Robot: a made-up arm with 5 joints.
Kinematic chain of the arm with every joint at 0, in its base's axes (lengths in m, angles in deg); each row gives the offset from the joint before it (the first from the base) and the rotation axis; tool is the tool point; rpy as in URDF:
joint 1: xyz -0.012 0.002 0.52 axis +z
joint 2: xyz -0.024 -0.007 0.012 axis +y
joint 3: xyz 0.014 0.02 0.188 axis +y
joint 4: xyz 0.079 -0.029 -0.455 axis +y
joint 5: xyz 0.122 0 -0.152 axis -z
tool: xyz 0 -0.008 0.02 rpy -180 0 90
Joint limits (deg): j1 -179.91..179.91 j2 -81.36..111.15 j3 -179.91..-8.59 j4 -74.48..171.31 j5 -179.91..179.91
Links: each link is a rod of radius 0.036 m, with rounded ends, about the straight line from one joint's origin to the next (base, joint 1, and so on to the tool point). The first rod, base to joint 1, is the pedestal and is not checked.
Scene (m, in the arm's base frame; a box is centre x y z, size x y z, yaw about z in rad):
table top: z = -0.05
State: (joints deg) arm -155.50 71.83 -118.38 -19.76 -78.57
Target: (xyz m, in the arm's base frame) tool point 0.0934 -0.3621 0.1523
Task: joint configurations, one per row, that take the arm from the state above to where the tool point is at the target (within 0.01 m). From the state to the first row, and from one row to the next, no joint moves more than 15 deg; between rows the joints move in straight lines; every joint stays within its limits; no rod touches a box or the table.
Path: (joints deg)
1: -141.46 72.49 -110.42 -27.39 -78.89
2: -127.41 73.14 -102.47 -35.03 -79.21
3: -113.37 73.80 -94.51 -42.66 -79.53
4: -99.32 74.45 -86.56 -50.30 -79.85
5: -85.28 75.11 -78.60 -57.93 -80.17
6: -71.24 75.77 -70.65 -65.56 -80.49

